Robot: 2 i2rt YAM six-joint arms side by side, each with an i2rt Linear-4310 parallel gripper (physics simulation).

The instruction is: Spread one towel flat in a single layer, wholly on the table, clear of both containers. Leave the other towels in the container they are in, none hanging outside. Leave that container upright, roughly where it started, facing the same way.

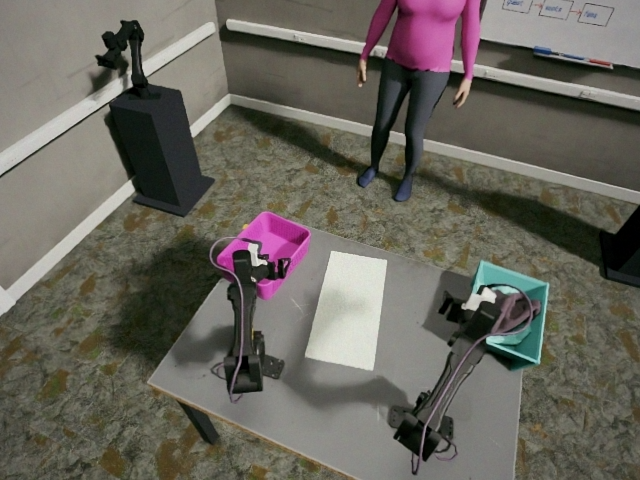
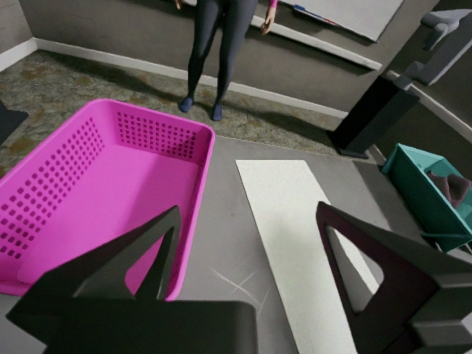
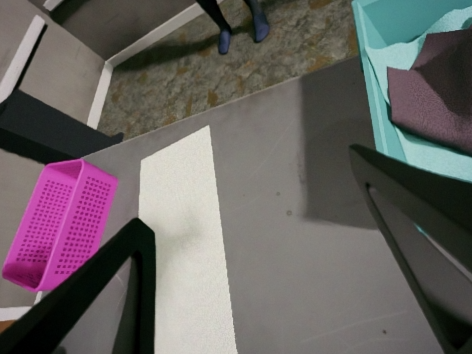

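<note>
A white rectangular towel point(image 1: 349, 310) point(image 2: 285, 210) point(image 3: 187, 220) lies flat, unfolded and straight-edged on the table, between and apart from both containers. A dark purple towel point(image 1: 516, 305) point(image 2: 452, 189) point(image 3: 440, 95) lies crumpled on a pale teal towel point(image 1: 509, 338) point(image 3: 435, 159) inside the upright teal bin point(image 1: 516, 277) point(image 2: 425, 192) point(image 3: 372, 100). No part of them is seen hanging outside. My left gripper point(image 1: 284, 267) point(image 2: 247, 210) is open and empty, above the pink basket's near right side. My right gripper point(image 1: 447, 316) point(image 3: 237, 194) is open and empty, above the table just left of the teal bin.
The upright pink basket point(image 1: 305, 246) point(image 2: 155, 124) point(image 3: 100, 180) is at the table's back left, with no towel seen in it. The teal bin is at the table's right edge. A person point(image 1: 413, 98) stands behind the table point(image 1: 330, 413).
</note>
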